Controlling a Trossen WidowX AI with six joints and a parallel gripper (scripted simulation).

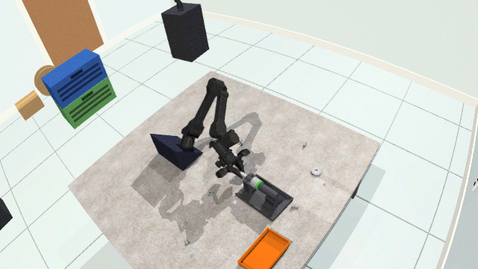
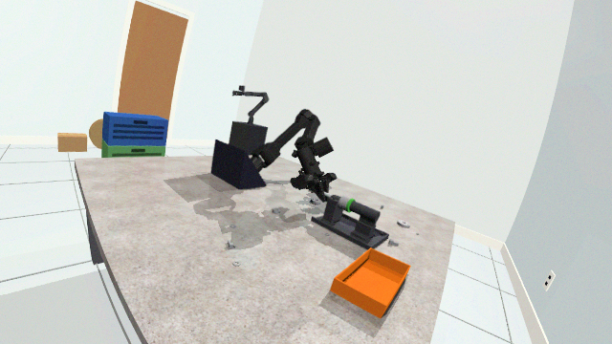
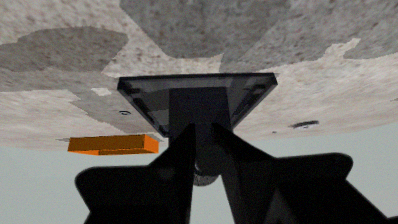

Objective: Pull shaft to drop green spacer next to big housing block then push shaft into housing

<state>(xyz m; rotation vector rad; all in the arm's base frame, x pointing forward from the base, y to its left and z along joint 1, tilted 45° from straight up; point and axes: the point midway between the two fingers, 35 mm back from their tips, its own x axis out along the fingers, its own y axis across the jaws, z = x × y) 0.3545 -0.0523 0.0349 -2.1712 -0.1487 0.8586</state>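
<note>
Right now my gripper tip is 6 cm short of the shaft, 1 cm to the left of it and 3 cm below it. The rest, counted from my gripper tip: green spacer (10 cm ahead, 2 cm to the right, 2 cm above); then orange tray (28 cm ahead, 27 cm to the right, 4 cm below).
</note>
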